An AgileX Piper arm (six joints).
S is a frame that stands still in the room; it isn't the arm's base.
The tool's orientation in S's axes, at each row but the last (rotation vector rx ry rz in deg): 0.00, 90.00, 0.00; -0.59, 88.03, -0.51; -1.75, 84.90, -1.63; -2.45, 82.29, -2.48; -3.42, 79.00, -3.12; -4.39, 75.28, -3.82; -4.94, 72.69, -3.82; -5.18, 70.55, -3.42; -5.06, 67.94, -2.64
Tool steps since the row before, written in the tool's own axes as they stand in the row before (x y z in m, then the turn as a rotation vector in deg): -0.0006, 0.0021, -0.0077, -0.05, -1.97, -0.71; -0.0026, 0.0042, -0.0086, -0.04, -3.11, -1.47; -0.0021, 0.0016, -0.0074, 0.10, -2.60, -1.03; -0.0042, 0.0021, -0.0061, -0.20, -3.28, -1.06; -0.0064, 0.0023, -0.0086, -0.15, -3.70, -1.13; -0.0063, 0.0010, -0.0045, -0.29, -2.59, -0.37; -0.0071, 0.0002, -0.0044, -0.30, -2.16, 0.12; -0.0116, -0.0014, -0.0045, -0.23, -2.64, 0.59; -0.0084, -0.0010, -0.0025, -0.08, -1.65, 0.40
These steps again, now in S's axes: -0.0077, 0.0021, 0.0006, -0.71, -1.97, 0.05; -0.0087, 0.0042, 0.0023, -1.47, -3.11, 0.03; -0.0076, 0.0017, 0.0014, -1.02, -2.61, -0.09; -0.0066, 0.0023, 0.0032, -1.09, -3.27, 0.24; -0.0097, 0.0027, 0.0045, -1.15, -3.69, 0.21; -0.0059, 0.0015, 0.0048, -0.45, -2.56, 0.43; -0.0063, 0.0008, 0.0054, 0.02, -2.12, 0.54; -0.0081, -0.0005, 0.0095, 0.49, -2.58, 0.68; -0.0055, -0.0004, 0.0069, 0.36, -1.62, 0.38
